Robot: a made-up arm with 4 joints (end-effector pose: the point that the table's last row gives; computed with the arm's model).
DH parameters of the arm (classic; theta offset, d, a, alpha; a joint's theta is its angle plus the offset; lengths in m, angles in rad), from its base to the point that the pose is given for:
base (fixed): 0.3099 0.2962 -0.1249 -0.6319
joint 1: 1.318 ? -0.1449 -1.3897
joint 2: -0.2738 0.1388 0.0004 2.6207
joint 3: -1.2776 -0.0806 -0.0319 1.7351
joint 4: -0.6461 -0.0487 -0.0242 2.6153
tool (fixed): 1.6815 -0.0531 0 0
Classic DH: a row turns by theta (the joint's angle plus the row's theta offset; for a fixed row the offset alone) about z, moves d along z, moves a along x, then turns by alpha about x.
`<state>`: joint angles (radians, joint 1 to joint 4).
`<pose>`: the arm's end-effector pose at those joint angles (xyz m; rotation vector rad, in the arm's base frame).
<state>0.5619 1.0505 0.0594 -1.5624</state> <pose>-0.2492 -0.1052 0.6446 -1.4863 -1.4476 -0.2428</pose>
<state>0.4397 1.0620 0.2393 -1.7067</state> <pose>-0.2832 -0.1017 0.6335 -1.6068 -1.1576 -0.3172</pose>
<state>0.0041 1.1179 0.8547 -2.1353</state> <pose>-0.3901 -0.0537 0.5827 -1.6115 -0.2521 -0.4455</pose>
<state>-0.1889 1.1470 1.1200 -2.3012</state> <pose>-0.4253 -0.0194 0.5565 -1.4656 0.0462 -0.4417</pose>
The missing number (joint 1, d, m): 0.2613
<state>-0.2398 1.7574 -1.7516 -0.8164</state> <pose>-0.3867 0.0012 0.5620 0.9503 1.5982 -1.0013</pose>
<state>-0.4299 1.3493 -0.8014 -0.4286</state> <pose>-0.3982 0.0528 0.5242 1.4496 2.5869 -0.0861</pose>
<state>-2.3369 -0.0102 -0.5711 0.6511</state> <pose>-0.1344 0.3470 0.4244 0.7766 0.9470 0.4179</pose>
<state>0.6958 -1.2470 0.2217 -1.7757</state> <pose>-0.2658 -0.0503 0.6467 -0.1357 0.6069 -0.5300</pose>
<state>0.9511 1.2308 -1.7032 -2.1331</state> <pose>-0.1443 -0.1209 0.6831 1.1584 2.2447 0.6973</pose>
